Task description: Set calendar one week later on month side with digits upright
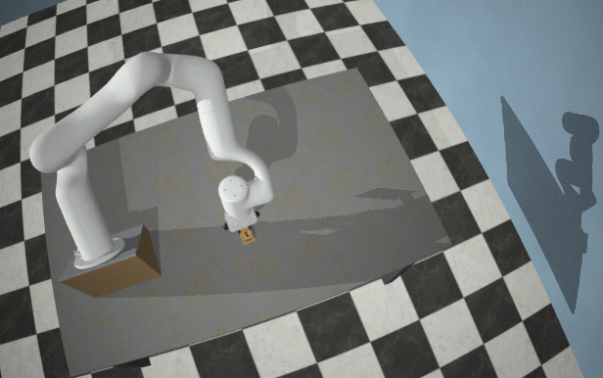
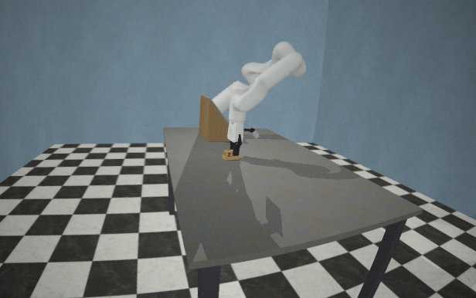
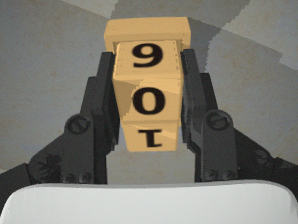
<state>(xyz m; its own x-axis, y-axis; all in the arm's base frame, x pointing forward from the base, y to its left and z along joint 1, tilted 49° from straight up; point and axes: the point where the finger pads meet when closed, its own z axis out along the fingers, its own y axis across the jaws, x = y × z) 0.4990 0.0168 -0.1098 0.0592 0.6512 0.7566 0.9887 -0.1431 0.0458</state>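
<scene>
My gripper is now 20 mm to the left of the tray and 30 mm above it.
</scene>
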